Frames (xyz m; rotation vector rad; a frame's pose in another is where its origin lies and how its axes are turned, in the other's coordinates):
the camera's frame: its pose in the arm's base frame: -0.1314 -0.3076 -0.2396 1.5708 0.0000 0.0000
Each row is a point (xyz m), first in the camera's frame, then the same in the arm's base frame.
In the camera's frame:
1: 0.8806 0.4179 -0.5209
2: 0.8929 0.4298 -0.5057
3: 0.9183 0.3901 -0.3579
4: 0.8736 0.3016 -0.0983
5: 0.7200 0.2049 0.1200
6: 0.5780 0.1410 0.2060
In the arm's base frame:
1: 0.7492 0.2133 0.1783
2: 0.7615 0.1981 0.1902
3: 0.7869 0.0503 0.1505
4: 0.7422 -0.2093 0.0620
5: 0.5886 -0.4276 -0.0347
6: 0.4466 -0.5136 -0.0986

